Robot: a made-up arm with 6 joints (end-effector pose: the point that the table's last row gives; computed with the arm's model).
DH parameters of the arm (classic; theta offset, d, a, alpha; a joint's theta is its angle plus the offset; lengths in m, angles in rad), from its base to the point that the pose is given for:
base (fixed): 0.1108 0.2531 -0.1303 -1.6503
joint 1: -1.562 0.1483 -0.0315 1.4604
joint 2: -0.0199 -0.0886 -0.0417 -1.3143
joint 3: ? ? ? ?
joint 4: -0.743 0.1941 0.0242 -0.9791
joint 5: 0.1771 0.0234 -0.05 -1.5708
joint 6: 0.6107 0 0.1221 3.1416
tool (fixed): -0.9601 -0.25 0 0
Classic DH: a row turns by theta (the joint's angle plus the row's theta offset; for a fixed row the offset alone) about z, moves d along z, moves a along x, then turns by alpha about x.
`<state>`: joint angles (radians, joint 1 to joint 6).
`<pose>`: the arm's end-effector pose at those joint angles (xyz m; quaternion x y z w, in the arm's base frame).
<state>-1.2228 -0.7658 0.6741 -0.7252 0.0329 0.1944</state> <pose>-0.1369 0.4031 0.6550 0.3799 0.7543 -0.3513 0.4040</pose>
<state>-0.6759 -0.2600 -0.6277 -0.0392 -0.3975 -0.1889</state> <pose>-0.2268 0.2277 0.6814 0.8904 0.1808 0.0293 0.4166</pose>
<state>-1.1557 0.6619 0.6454 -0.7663 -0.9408 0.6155</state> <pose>0.2693 0.1455 0.4724 -0.7059 -0.0709 0.6306 0.3149</pose>
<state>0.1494 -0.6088 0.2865 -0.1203 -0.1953 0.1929</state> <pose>0.2785 0.3557 0.3553 0.4232 0.7109 -0.5525 0.1015</pose>
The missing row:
joint 3: 0.9582 0.1725 0.2849 2.4721
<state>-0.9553 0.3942 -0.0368 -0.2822 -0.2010 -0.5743</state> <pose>0.0020 0.4639 0.6340 0.7453 -0.0703 -0.2079 0.6296</pose>
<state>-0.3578 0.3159 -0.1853 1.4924 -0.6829 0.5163</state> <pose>-0.0089 0.5309 0.4233 0.5461 0.1880 -0.0821 0.8122</pose>
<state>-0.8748 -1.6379 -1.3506 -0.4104 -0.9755 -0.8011</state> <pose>-0.0383 -0.2914 0.1412 -0.7808 -0.3087 -0.1109 0.5317</pose>
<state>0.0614 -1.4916 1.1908 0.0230 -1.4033 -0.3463</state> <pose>0.3454 0.4733 0.1570 0.3012 0.5858 -0.7511 0.0445</pose>
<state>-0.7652 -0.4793 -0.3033 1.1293 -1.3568 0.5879</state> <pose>-0.2607 0.1236 0.7679 0.8522 0.4129 0.2326 0.2216</pose>
